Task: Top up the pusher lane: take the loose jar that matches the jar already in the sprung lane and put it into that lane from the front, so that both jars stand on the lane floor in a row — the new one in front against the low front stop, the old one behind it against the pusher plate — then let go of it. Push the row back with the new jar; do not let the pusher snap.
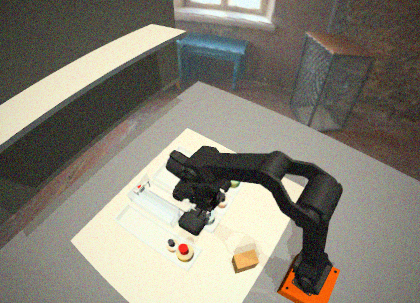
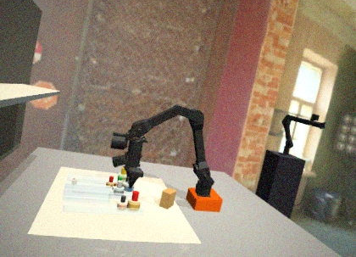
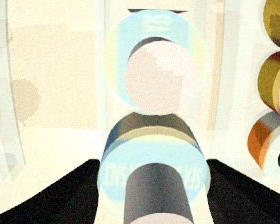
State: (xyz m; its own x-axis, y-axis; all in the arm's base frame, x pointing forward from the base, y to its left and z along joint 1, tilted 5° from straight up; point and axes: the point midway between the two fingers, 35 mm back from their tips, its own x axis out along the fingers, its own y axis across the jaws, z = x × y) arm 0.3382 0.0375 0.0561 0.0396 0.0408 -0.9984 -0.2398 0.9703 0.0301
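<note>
My gripper tip is now 13 cm short of the clear sprung lane, 6 cm to the right of it and 3 cm above it. Round my gripper tip: cardboard box: 17 cm behind, 3 cm to the left, 2 cm below; then red mark: 21 cm ahead, 9 cm to the left, 2 cm above.
</note>
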